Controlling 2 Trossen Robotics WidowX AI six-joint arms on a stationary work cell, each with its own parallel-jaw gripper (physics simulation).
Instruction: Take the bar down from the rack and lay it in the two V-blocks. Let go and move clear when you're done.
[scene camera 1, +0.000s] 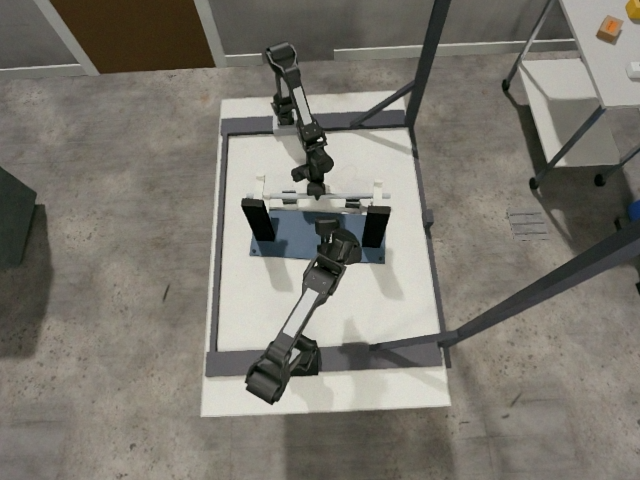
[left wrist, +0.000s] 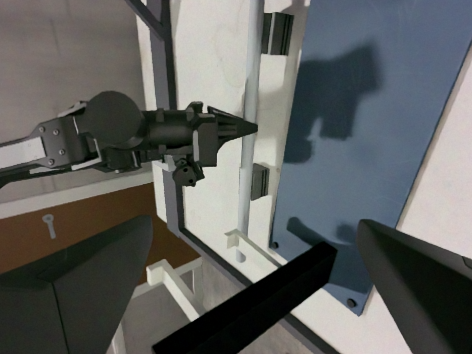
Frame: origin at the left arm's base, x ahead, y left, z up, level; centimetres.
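Seen in the pictures: left gripper, between the fingertips: (scene camera 1: 325, 235) (left wrist: 254, 228); right gripper, between the fingertips: (scene camera 1: 317, 198) (left wrist: 255, 126); left arm's base, origin of its link: (scene camera 1: 300, 357); right arm's base, origin of its link: (scene camera 1: 285, 118).
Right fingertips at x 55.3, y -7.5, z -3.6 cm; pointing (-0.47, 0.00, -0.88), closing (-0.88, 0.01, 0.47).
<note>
Offsets run from my right fingertips to a thing's top centre. Level surfaces: height alone.
The pale grey bar {dx +0.5, dy -0.4, dz +2.1 cm} (scene camera 1: 356, 195) (left wrist: 252, 75) spans the rack's two white arms, its far end in the left wrist view just beyond one arm. The rack (scene camera 1: 376, 227) (left wrist: 255, 300) has black posts. Two dark V-blocks {dx -0.9, dy -12.8, dz +0.1 cm} (scene camera 1: 353, 204) {dx +2.0, dy +10.2, dz +0.1 cm} (left wrist: 259, 181) stand beside and below the bar's line; the other V-block (scene camera 1: 289, 200) (left wrist: 276, 34) shows further along. My right gripper (scene camera 1: 316, 196) (left wrist: 255, 126) is shut on the bar near its middle, its fingertips hiding the grip point. My left gripper (scene camera 1: 325, 222) (left wrist: 254, 228) is open and empty above the blue plate, apart from the bar.
The blue plate {dz -2.9 cm} (scene camera 1: 294, 232) (left wrist: 360, 150) lies between the posts on the white table {dz -3.8 cm} (scene camera 1: 268, 310). Dark frame rails (scene camera 1: 215, 258) edge the table, and upright frame beams (scene camera 1: 426, 62) rise at the right. A white cart (scene camera 1: 568, 113) stands at the upper right.
</note>
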